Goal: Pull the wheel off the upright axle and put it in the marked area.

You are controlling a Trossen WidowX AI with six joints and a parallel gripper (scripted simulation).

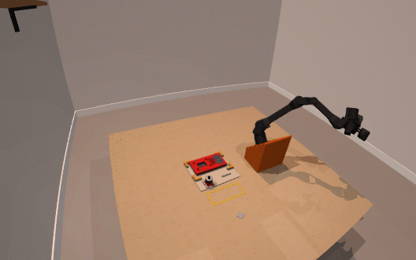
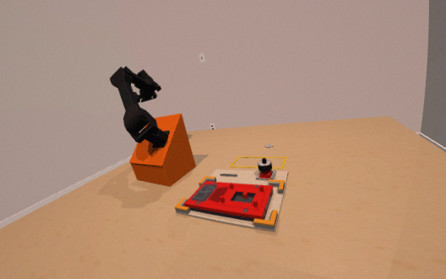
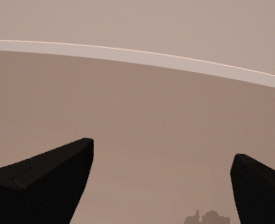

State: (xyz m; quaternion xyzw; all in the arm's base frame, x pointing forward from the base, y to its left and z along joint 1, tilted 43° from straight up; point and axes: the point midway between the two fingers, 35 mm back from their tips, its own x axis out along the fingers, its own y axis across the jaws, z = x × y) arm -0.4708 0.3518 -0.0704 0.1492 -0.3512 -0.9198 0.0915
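My gripper tip is now 860 mm short of the wheel, 270 mm to the left of it and 270 mm above it.
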